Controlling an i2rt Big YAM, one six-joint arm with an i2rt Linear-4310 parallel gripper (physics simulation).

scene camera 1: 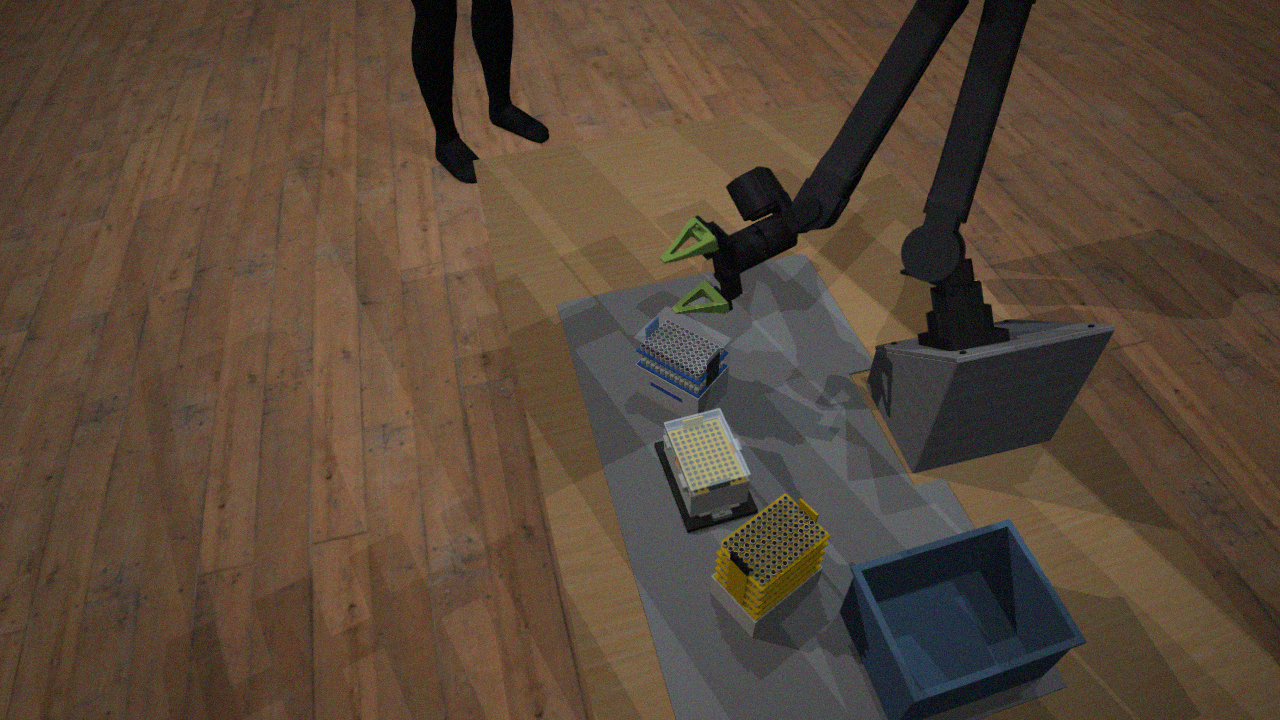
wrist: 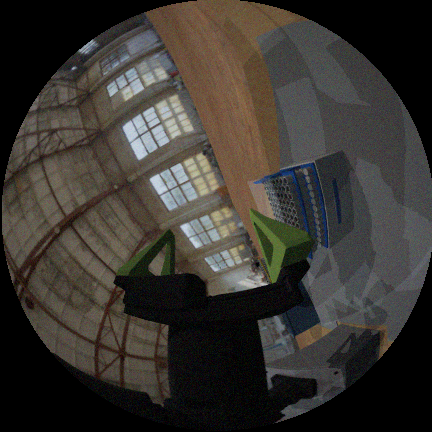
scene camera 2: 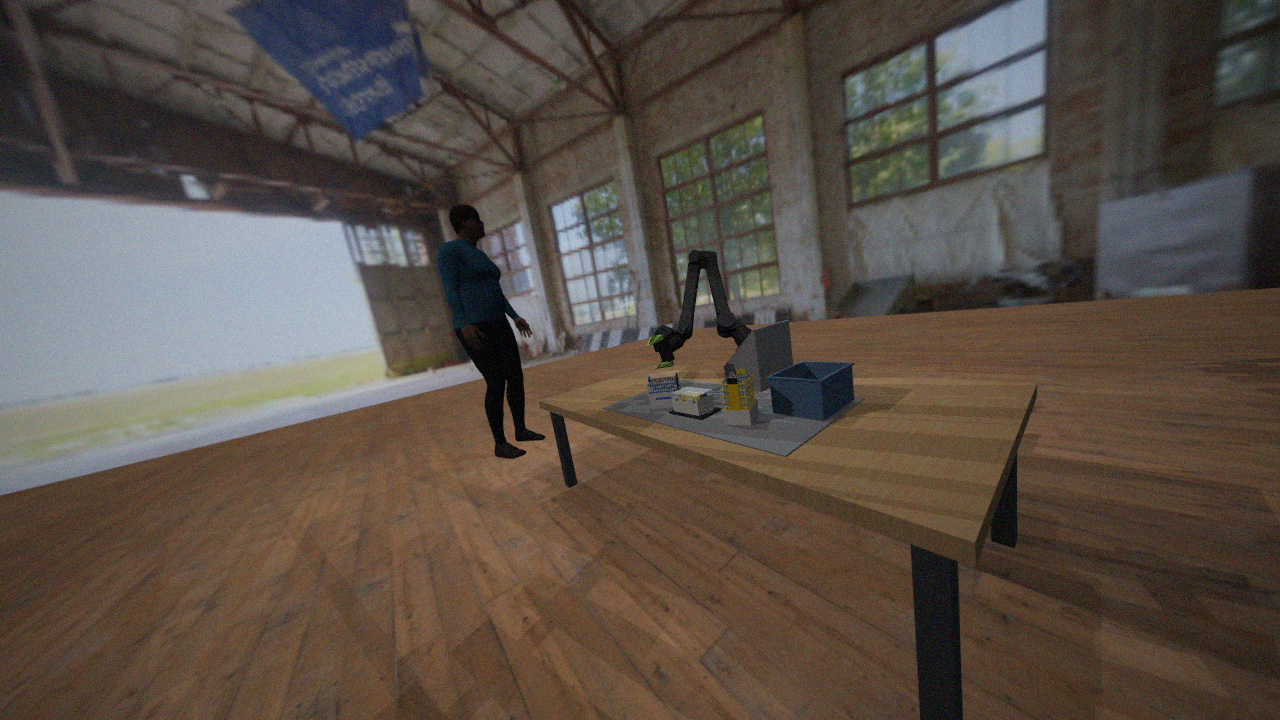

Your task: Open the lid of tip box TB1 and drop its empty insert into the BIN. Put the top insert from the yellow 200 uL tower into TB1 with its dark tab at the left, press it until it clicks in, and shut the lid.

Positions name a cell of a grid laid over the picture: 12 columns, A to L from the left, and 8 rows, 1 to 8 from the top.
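Note:
My gripper (scene camera 1: G4) is open and holds nothing, and from that same camera I can see a tip box TB1 (scene camera 1: G6), a grey mat (scene camera 1: H5) and a blue bin (scene camera 1: I7). In the wrist view there's the mat again (wrist: I2), along with the bin (wrist: I6) and my gripper (wrist: F5).

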